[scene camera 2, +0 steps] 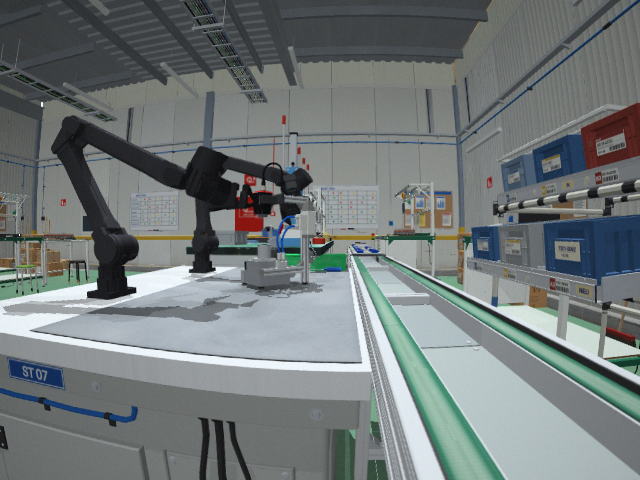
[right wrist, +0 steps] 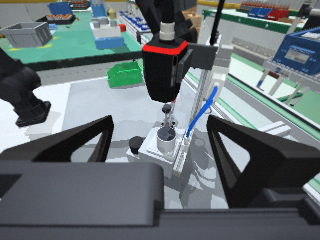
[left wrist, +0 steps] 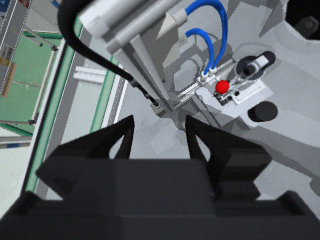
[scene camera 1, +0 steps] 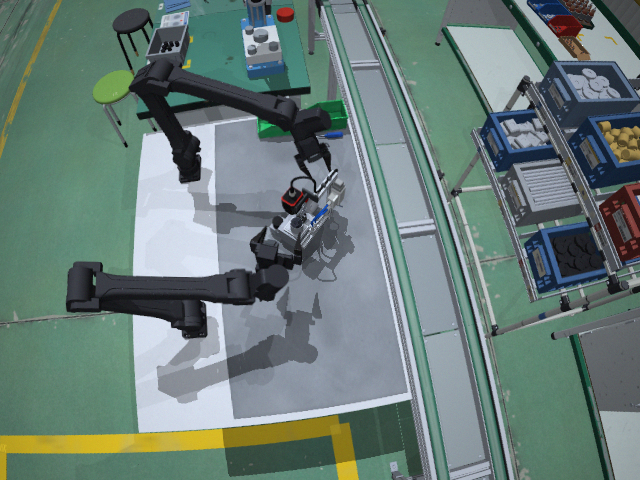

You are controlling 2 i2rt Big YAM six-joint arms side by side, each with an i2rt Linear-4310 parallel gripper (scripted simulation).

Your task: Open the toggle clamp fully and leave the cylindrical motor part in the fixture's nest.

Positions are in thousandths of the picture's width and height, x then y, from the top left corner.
Labels:
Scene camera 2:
right gripper: 380, 426
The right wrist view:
right gripper: 502, 502
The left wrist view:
left gripper: 498, 498
grey fixture: 417, 169

